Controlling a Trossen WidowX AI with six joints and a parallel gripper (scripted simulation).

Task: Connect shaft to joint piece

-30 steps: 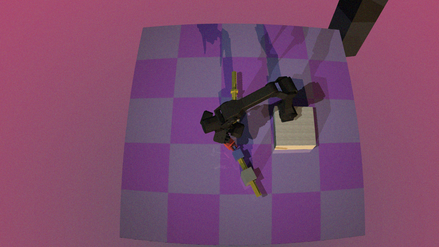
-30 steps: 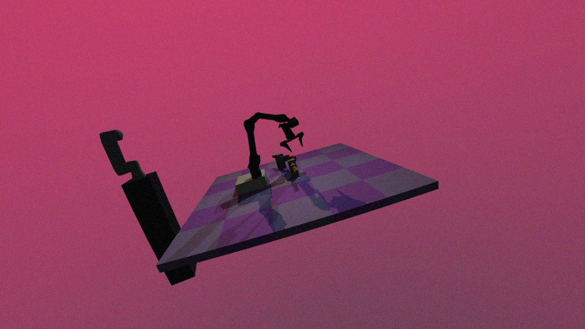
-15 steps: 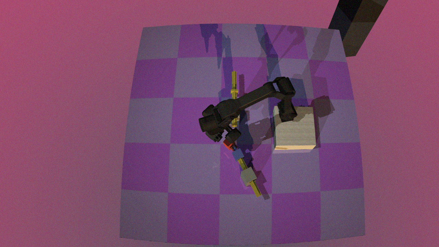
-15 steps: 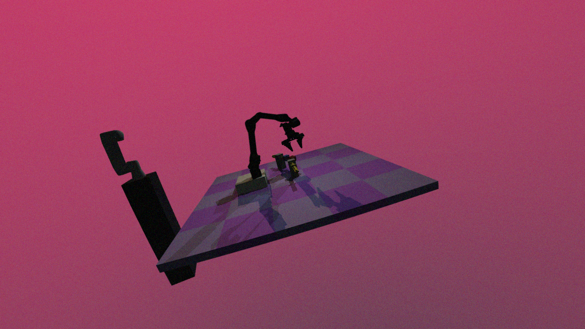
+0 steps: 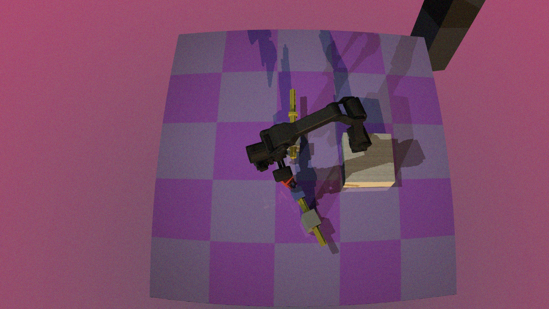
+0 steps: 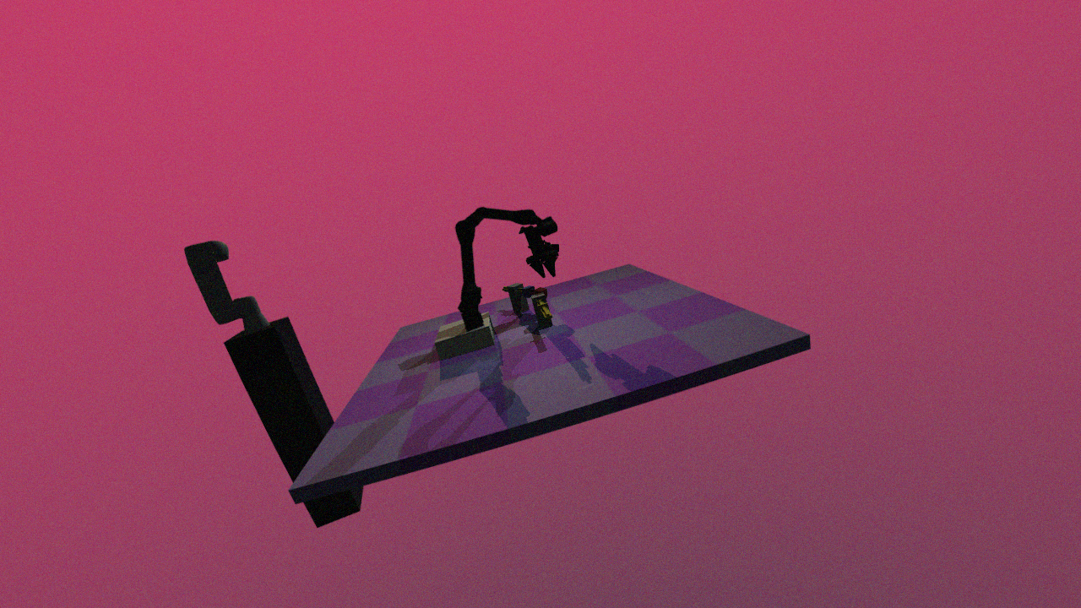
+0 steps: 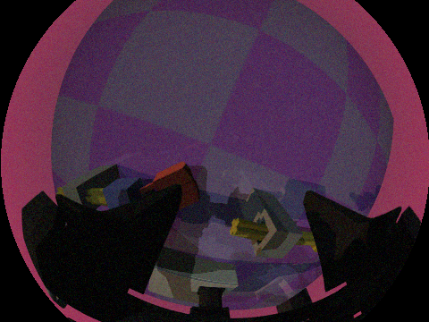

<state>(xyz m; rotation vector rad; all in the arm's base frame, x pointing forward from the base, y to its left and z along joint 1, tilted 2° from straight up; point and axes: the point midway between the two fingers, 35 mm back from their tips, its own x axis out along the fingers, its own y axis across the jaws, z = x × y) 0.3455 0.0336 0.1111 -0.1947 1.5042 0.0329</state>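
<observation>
Now: the red square joint piece 4 cm behind my gripper tip, 6 cm to the left of it and 7 cm below it.
</observation>
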